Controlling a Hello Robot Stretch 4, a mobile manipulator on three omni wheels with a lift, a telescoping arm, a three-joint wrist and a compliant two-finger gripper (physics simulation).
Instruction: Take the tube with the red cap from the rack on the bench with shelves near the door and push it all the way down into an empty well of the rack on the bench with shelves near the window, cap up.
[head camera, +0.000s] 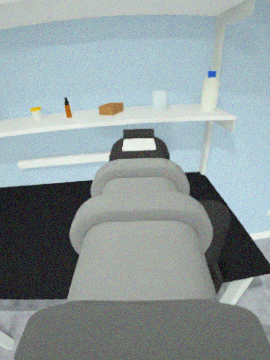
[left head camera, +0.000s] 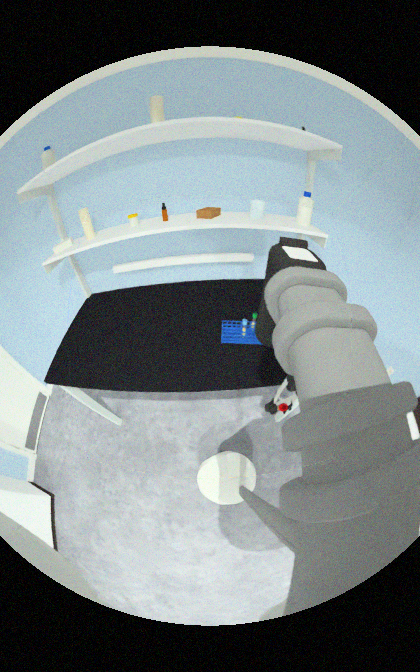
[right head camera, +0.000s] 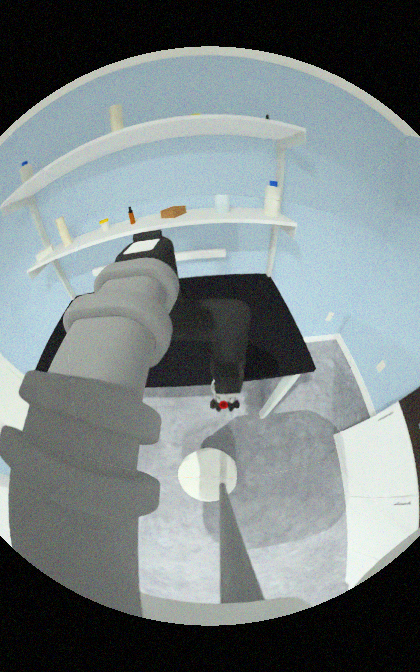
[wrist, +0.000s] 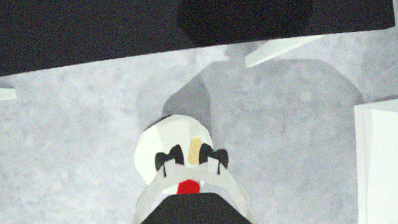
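Seen in the pictures: gripper, fingertip midpoint: (left head camera: 276, 409) (wrist: 191, 156); robot's base at its link origin: (left head camera: 225, 476) (right head camera: 208, 473).
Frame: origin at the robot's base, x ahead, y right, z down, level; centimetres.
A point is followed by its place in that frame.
My gripper (left head camera: 283, 407) @[x 24.8, y 8.7, z -103.6 cm] (right head camera: 224, 405) @[x 24.8, y 8.7, z -103.6 cm] (wrist: 191, 156) @[x 24.8, y 8.7, z -103.6 cm] is shut on the red-capped tube, in front of the black bench's front edge and over the floor. The tube's red cap (wrist: 188, 187) @[x 24.3, y 8.4, z -110.7 cm] is nearest the wrist in the wrist view, and its tan body (wrist: 195, 150) @[x 25.9, y 9.2, z -104.9 cm] shows between the dark fingertips. The blue rack (left head camera: 230, 335) @[x 60.5, y -3.1, z -94.0 cm] is on the black bench (head camera: 40, 240) @[x 61.4, y -47.2, z -88.6 cm] (left head camera: 150, 345) @[x 58.3, y -39.9, z -88.6 cm] (right head camera: 280, 345) @[x 56.6, y 35.3, z -88.6 cm] (wrist: 75, 35) @[x 43.1, y -10.9, z -88.6 cm], partly hidden by the arm. A light-blue-capped tube (left head camera: 244, 323) @[x 62.7, y 2.5, z -99.3 cm] and a green-capped tube (left head camera: 255, 316) @[x 66.9, y 7.7, z -99.5 cm] stand in it. The arm hides the rack in the right head view.
Two wall shelves hang above the bench; the lower shelf (head camera: 175, 118) @[x 86.7, y 15.2, z -133.8 cm] (left head camera: 185, 224) @[x 84.6, y -21.7, z -134.3 cm] bears bottles, a brown box and a cup. A round white disc (left head camera: 212, 477) @[x 0.3, y -9.7, z -18.7 cm] (right head camera: 192, 475) @[x -1.1, y -9.8, z -18.7 cm] (wrist: 150, 150) @[x 4.7, y -11.8, z -18.7 cm] is below the gripper. A white cabinet (right head camera: 380, 460) @[x -11.4, y 109.6, z -55.1 cm] (wrist: 380, 165) @[x -9.9, y 109.4, z -22.8 cm] is at the right.
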